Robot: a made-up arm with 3 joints. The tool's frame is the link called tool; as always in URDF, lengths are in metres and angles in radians.
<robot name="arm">
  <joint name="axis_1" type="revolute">
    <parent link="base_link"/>
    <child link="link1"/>
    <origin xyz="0 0 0.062" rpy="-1.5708 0 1.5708"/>
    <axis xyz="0 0 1"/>
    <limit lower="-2.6" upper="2.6" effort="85" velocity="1.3"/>
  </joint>
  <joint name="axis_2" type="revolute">
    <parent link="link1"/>
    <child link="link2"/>
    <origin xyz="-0.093 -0.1 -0.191" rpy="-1.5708 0 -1.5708"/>
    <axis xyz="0 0 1"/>
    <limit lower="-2.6" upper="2.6" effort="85" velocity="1.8"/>
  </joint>
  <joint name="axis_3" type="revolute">
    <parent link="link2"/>
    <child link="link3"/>
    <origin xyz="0.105 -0.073 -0.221" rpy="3.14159 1.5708 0"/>
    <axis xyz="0 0 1"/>
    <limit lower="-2.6" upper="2.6" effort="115" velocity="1.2"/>
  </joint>
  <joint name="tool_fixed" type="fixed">
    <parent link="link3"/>
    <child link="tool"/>
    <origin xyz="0.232 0.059 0.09" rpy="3.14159 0 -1.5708"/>
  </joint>
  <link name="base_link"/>
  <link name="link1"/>
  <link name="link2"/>
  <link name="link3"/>
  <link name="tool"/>
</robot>
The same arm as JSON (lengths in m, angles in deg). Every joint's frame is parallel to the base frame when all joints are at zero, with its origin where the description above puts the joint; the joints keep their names.
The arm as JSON. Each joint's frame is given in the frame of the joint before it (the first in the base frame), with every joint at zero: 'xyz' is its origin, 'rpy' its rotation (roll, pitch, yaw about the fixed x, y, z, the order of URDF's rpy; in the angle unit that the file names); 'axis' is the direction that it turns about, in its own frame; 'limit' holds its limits. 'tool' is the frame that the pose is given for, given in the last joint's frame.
{
  "units": {
    "length": "m",
    "angle": "deg"
  },
  "joints": [
    {
      "name": "axis_1",
      "type": "revolute",
      "origin": {
        "xyz": [
          0.0,
          0.0,
          0.062
        ],
        "rpy": [
          0.0,
          0.0,
          0.0
        ]
      },
      "axis": "-x",
      "limit": {
        "lower": -148.97,
        "upper": 148.97
      }
    },
    {
      "name": "axis_2",
      "type": "revolute",
      "origin": {
        "xyz": [
          0.191,
          -0.093,
          0.1
        ],
        "rpy": [
          0.0,
          0.0,
          0.0
        ]
      },
      "axis": "+y",
      "limit": {
        "lower": -148.97,
        "upper": 148.97
      }
    },
    {
      "name": "axis_3",
      "type": "revolute",
      "origin": {
        "xyz": [
          -0.073,
          -0.221,
          0.105
        ],
        "rpy": [
          0.0,
          0.0,
          0.0
        ]
      },
      "axis": "-z",
      "limit": {
        "lower": -148.97,
        "upper": 148.97
      }
    }
  ],
  "tool": {
    "origin": {
      "xyz": [
        -0.059,
        -0.232,
        -0.09
      ],
      "rpy": [
        0.0,
        0.0,
        0.0
      ]
    }
  }
}

